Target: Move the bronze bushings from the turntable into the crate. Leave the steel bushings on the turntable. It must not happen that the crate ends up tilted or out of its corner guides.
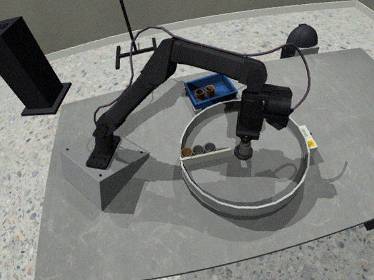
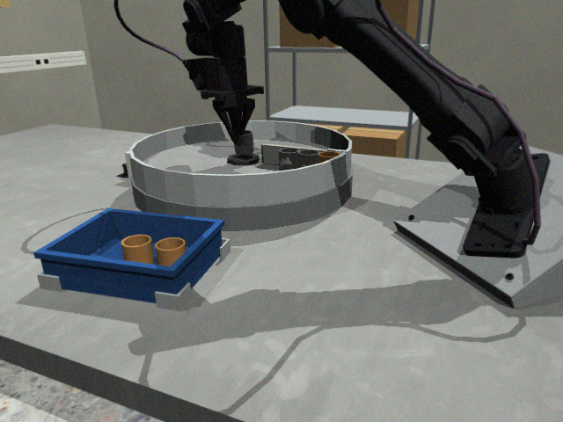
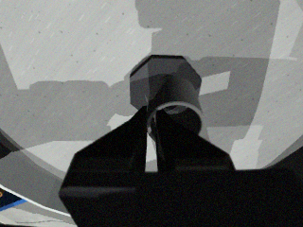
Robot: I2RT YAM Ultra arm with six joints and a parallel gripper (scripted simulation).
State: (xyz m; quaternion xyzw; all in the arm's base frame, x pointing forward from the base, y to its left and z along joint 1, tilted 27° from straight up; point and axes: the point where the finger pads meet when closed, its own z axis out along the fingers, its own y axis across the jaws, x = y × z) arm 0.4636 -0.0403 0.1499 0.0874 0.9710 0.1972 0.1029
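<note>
My gripper is now 50 mm above the turntable and 10 mm to the left of it. Round my hand: blue crate: 320 mm to the left, 120 mm behind, 80 mm below.
</note>
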